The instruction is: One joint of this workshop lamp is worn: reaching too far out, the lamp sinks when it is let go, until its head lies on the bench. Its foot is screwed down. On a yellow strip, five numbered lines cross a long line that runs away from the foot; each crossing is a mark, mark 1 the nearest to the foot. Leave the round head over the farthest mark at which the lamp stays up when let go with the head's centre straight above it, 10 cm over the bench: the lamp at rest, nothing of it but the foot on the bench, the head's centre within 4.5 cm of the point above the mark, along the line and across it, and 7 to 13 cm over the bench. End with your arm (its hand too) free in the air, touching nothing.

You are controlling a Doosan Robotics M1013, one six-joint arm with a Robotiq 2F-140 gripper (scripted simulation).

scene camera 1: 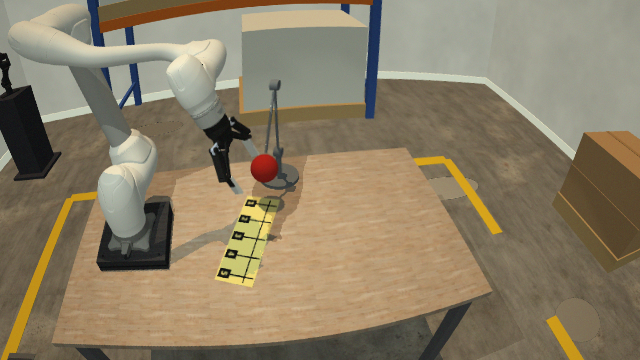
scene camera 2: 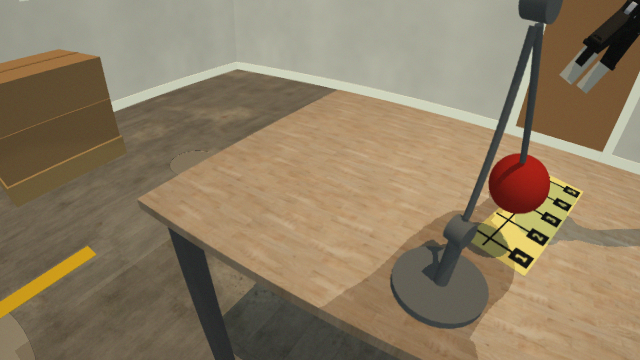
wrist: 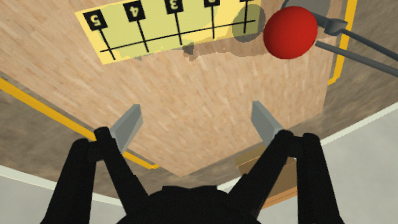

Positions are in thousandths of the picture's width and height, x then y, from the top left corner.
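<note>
The gripper (scene camera 2: 896,238) (scene camera 1: 387,482) (wrist: 494,502) is visible in the scene, along with a yellow strip (scene camera 2: 809,668) (scene camera 1: 377,724) and a round grey foot (scene camera 2: 687,799).
</note>
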